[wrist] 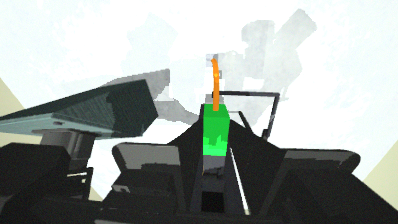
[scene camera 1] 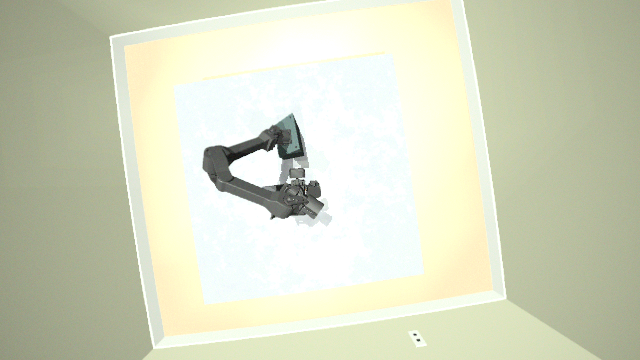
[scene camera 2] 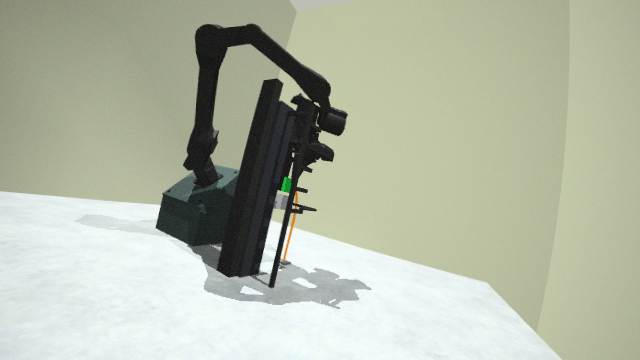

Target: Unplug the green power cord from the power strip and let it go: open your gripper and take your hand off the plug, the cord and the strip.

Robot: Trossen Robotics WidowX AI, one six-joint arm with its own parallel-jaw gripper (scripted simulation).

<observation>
In view: my gripper (scene camera 2: pixel 288 182) and a green plug (wrist: pixel 215 123).
My gripper is seen too in the wrist view (wrist: pixel 215 122).
</observation>
